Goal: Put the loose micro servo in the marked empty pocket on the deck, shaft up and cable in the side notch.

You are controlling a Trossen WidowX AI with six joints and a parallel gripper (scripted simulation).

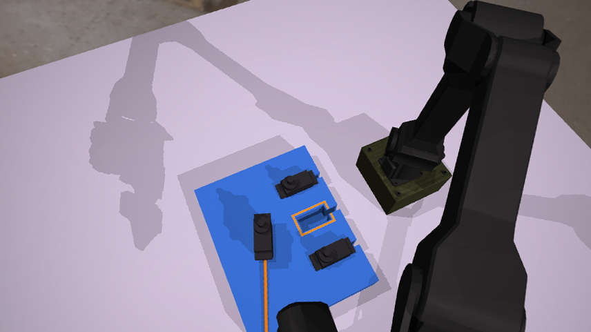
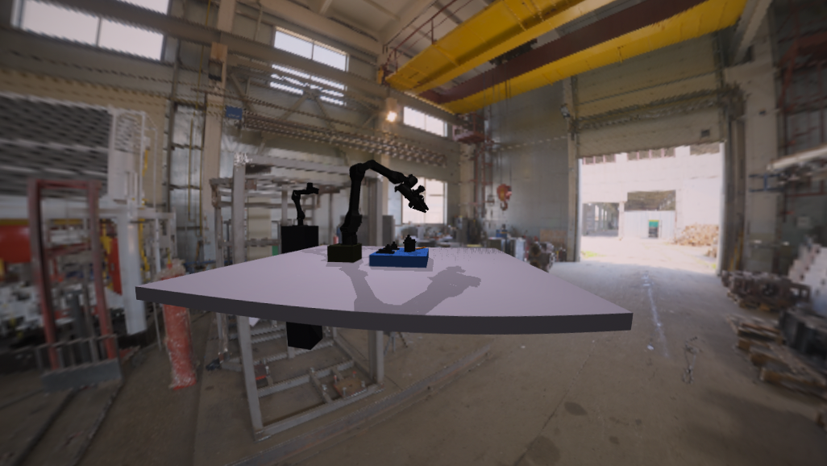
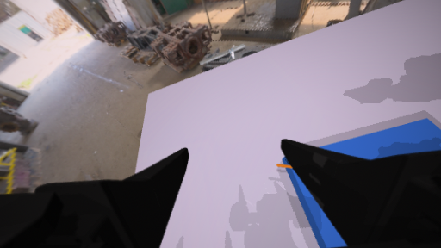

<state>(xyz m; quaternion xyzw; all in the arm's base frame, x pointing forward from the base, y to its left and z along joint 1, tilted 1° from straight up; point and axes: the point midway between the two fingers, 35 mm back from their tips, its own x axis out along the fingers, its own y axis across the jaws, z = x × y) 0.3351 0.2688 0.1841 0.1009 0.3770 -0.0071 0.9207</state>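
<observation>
Now: the blue deck 60 mm behind my gripper tip, 250 mm to the right of it and 220 mm below it.
</observation>
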